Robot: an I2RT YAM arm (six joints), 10 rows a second.
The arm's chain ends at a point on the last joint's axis. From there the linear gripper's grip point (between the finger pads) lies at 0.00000 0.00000 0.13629 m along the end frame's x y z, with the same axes.
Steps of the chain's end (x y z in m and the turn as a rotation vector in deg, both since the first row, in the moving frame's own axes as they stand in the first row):
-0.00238, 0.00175, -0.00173, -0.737, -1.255, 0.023
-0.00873, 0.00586, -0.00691, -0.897, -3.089, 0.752
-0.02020, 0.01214, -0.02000, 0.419, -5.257, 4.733
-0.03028, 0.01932, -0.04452, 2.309, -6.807, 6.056
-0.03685, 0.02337, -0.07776, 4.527, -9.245, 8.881
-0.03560, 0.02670, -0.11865, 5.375, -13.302, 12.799
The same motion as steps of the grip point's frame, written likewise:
-0.00537, 0.00350, -0.00177, -0.737, -1.255, 0.023
-0.01609, 0.00794, -0.00712, -0.897, -3.089, 0.752
-0.03263, 0.01063, -0.02058, 0.419, -5.257, 4.733
-0.04611, 0.01300, -0.04559, 2.309, -6.807, 6.056
-0.05780, 0.01101, -0.07995, 4.527, -9.245, 8.881
-0.06524, 0.01065, -0.12288, 5.375, -13.302, 12.799

